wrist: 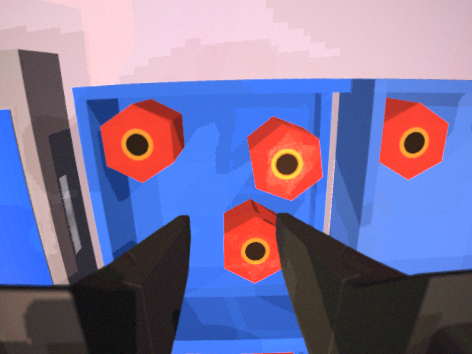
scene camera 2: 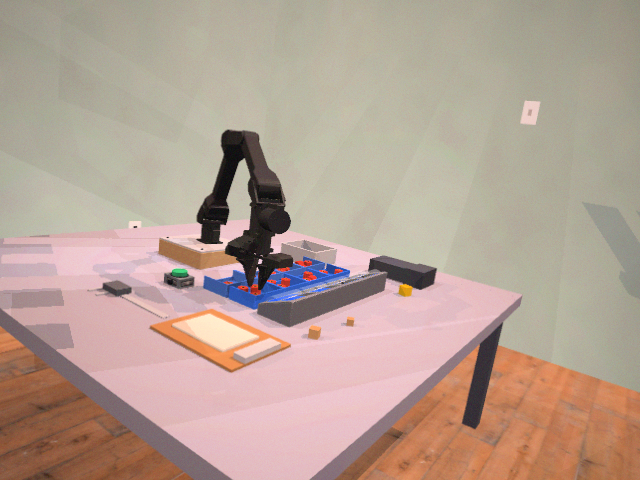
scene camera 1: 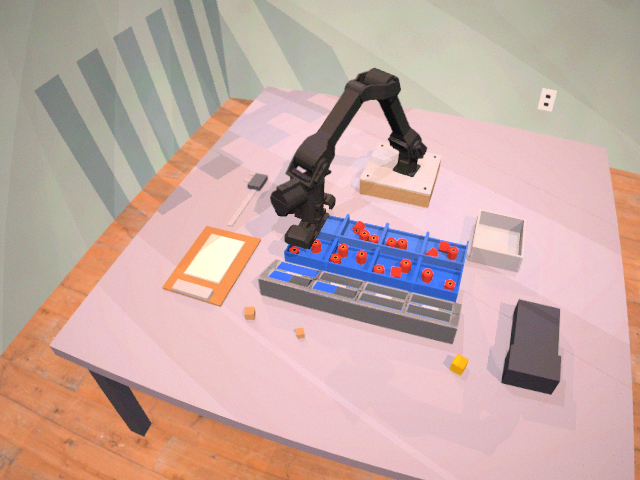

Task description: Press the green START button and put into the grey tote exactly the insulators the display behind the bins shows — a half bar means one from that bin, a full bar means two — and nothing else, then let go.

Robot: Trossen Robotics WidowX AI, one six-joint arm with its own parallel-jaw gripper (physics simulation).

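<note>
My gripper point(scene camera 2: 255, 289) point(wrist: 233, 225) is part open, pointing down low over the end bin of the blue bins point(scene camera 1: 337, 269). In the wrist view one red insulator point(wrist: 236, 235) lies between the fingers, against or just below the right fingertip, not clamped. Two more insulators, one near the left wall point(wrist: 116, 150) and one near the divider point(wrist: 270, 182), stand in that bin. The grey display point(scene camera 1: 356, 310) shows a full blue bar and a half bar at its left end, and a half bar beside them; glare blurs the others. The grey tote point(scene camera 1: 493, 258) has a bare floor. The green button point(scene camera 2: 179, 272) shows in scene camera 2.
A dark block point(scene camera 1: 535, 346), a yellow cube point(scene camera 1: 458, 364) and small orange cubes point(scene camera 1: 249, 313) point(scene camera 1: 299, 333) lie around the display. An orange clipboard point(scene camera 1: 170, 283) point(scene camera 2: 164, 327) lies left of the bins. A small dark box point(scene camera 1: 257, 181) point(scene camera 2: 116, 287) lies farther back.
</note>
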